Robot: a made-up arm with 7 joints. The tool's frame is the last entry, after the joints. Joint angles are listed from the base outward.
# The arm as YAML. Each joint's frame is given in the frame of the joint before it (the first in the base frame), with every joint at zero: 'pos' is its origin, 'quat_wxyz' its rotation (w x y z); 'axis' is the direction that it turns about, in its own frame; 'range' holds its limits. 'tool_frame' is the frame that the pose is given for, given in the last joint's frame.
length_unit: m
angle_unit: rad
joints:
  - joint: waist
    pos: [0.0, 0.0, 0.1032]
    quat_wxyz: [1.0, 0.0, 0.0, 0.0]
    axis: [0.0, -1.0, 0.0]
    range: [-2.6, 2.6]
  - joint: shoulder
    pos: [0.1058, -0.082, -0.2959]
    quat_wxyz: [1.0, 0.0, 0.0, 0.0]
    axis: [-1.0, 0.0, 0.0]
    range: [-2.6, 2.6]
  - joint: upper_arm
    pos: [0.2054, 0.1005, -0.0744]
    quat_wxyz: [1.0, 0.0, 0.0, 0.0]
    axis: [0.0, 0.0, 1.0]
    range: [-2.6, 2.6]
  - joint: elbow
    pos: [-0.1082, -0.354, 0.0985]
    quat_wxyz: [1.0, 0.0, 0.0, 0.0]
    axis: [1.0, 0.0, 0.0]
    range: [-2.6, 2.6]
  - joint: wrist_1
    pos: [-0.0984, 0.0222, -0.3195]
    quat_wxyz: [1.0, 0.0, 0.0, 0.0]
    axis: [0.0, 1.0, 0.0]
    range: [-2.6, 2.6]
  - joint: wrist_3
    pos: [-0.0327, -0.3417, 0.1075]
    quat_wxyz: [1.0, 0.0, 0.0, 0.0]
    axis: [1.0, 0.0, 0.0]
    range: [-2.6, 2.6]
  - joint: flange
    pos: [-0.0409, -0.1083, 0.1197]
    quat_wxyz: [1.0, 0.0, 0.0, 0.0]
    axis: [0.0, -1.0, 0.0]
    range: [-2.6, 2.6]
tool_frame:
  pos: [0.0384, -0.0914, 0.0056]
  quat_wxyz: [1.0, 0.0, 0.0, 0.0]
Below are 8 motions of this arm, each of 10 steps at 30 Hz.
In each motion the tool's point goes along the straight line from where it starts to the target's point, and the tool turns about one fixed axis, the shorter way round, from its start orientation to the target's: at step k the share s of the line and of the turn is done. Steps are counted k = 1, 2, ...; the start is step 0. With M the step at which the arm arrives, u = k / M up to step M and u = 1 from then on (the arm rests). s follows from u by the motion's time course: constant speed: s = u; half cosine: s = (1 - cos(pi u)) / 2; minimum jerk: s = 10 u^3 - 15 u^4 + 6 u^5.
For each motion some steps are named. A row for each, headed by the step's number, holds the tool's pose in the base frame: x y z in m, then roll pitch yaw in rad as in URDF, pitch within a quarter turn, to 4 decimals.
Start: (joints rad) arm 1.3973 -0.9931 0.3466 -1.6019 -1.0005 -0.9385 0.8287
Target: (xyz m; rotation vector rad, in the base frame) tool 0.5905 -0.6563 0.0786 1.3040 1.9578 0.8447
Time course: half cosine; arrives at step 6
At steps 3, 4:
3: 0.5798 -0.6676 0.0316 2.2806 0.1853 1.8976
4: 0.5852 -0.6619 0.0551 2.2487 0.1688 1.8938

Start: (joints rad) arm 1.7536 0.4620 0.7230 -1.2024 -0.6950 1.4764 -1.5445
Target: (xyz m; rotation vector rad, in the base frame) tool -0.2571 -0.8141 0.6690 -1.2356 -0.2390 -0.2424
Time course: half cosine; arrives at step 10
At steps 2, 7, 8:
2: -0.3762 -0.6228 0.7870 -1.3401 -0.0631 -0.1580
7: -0.2842 -0.7705 0.6959 -1.2594 -0.2561 -0.0771
8: -0.2697 -0.7939 0.6815 -1.2478 -0.2873 -0.0654

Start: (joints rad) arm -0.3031 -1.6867 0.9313 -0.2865 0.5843 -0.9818 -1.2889
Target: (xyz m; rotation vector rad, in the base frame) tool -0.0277 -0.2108 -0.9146 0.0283 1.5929 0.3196
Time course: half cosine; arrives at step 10
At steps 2, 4, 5, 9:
2: 0.5286 -0.1497 -0.8127 0.1947 0.9117 0.6968
4: 0.3749 -0.1666 -0.8409 0.3618 1.0709 0.7728
5: 0.2798 -0.1770 -0.8583 0.5096 1.1641 0.8661
9: -0.0126 -0.2091 -0.9118 1.5498 1.3479 1.7436

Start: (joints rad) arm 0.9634 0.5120 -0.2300 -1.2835 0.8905 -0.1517 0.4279
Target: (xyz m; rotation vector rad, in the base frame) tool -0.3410 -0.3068 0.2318 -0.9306 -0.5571 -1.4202
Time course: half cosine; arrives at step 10
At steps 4, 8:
4: -0.2463 -0.2854 0.3620 -0.8195 -0.8562 -1.1573
8: -0.3272 -0.3037 0.2508 -0.4313 -0.9313 -1.3382

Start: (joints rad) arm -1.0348 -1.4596 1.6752 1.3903 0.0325 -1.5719 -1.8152
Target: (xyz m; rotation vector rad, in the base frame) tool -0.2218 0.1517 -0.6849 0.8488 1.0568 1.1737
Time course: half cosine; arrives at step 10
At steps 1, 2, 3, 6, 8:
1: -0.0222 0.1150 -0.7481 0.9491 0.3471 1.7522
2: -0.0367 0.1177 -0.7435 0.9707 0.3340 1.7364
3: -0.0593 0.1218 -0.7364 1.0046 0.3142 1.7113
6: -0.1511 0.1387 -0.7073 1.1453 0.2427 1.6043
8: -0.2023 0.1481 -0.6911 1.2259 0.2094 1.5413

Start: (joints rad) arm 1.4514 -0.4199 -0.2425 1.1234 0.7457 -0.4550 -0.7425
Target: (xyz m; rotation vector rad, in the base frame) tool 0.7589 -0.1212 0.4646 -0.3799 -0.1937 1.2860
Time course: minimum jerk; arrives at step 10
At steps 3, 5, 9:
3: 0.8247 -0.2122 0.2072 -0.0826 -0.2090 1.1982
5: 0.7982 -0.1756 0.3108 -0.2109 -0.1004 1.2460
9: 0.7596 -0.1221 0.4620 -0.3883 0.0666 1.2899

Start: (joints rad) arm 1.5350 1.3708 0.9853 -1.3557 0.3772 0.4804 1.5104
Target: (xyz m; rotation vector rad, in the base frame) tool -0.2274 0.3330 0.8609 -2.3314 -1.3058 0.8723
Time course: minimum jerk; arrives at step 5
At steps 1, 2, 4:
1: -0.2061 0.3698 0.8185 -2.6435 0.3871 0.9517
2: -0.2120 0.3596 0.8302 -2.6072 0.3812 1.0037
4: -0.2261 0.3353 0.8583 -2.5221 0.3600 1.1269

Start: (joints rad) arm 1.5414 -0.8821 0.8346 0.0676 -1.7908 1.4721 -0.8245
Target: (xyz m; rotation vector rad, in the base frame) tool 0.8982 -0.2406 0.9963 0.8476 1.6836 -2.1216
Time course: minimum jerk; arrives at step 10
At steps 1, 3, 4, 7, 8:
1: 0.9257 -0.1312 0.8758 -1.1056 0.5663 -2.7755
3: 0.9214 -0.1483 0.8946 -1.1448 0.5888 -2.8519
4: 0.9171 -0.1653 0.9134 -1.1866 0.6087 -2.9303
7: 0.9027 -0.2226 0.9765 -1.3428 0.6540 3.0756
8: 0.8998 -0.2342 0.9893 -1.3765 0.6588 3.0176

